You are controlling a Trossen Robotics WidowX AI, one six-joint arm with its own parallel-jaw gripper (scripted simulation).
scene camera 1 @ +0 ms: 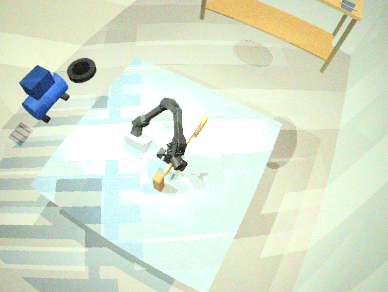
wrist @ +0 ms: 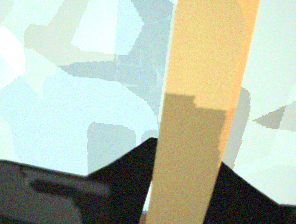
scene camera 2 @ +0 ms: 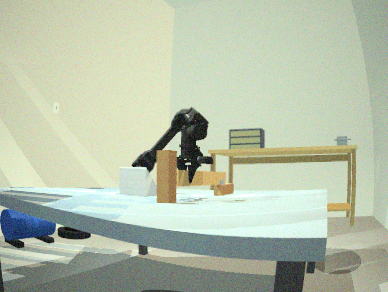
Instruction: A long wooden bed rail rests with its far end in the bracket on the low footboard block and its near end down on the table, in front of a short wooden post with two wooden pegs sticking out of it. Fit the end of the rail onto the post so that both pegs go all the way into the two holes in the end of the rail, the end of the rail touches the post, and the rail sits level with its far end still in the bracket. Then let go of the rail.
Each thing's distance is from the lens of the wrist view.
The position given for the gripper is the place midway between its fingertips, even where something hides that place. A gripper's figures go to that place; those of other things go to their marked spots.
gripper (wrist: 174,148): 11 cm
bed rail (wrist: 209,53): 5 cm
